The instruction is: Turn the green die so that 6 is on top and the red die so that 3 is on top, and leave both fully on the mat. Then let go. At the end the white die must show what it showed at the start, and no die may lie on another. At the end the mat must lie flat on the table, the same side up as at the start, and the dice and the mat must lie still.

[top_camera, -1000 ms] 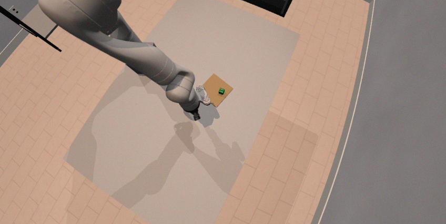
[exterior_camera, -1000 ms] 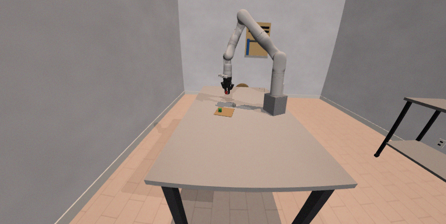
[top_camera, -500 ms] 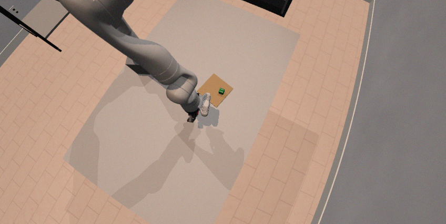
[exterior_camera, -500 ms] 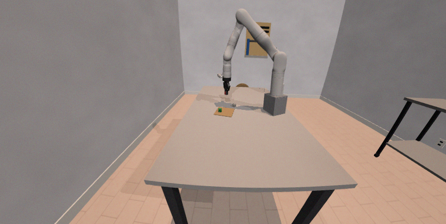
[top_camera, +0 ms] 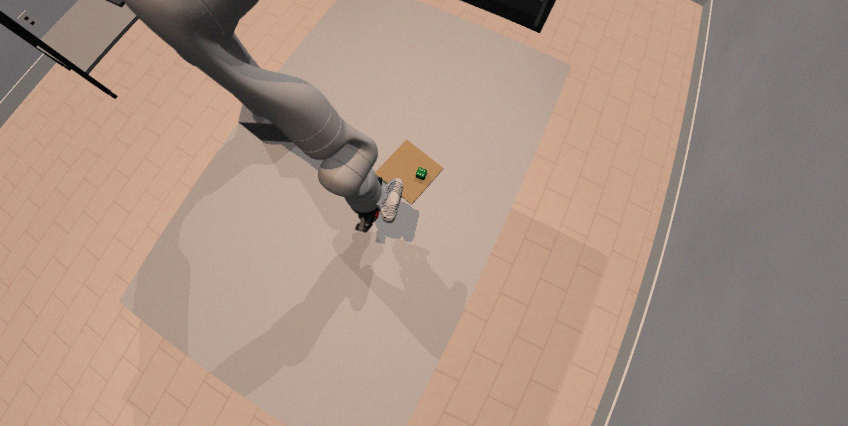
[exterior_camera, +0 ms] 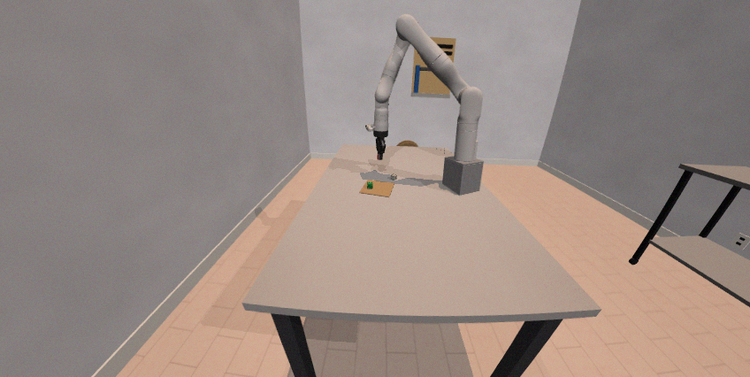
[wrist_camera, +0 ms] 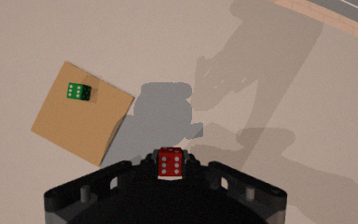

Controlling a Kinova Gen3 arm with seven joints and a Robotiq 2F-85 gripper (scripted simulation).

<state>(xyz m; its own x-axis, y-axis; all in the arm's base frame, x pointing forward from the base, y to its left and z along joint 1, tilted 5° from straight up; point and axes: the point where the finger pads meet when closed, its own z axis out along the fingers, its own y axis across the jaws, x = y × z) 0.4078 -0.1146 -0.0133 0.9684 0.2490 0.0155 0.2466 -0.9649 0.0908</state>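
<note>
Now: hand 10 cm above the white die, 8 cm past it and 6 cm to the right of it. From my hand the other things lie so: green die (17 cm to the left, 9 cm below, 4 cm ahead); then red die (1 cm below); then tan mat (17 cm to the left, 11 cm below).
</note>
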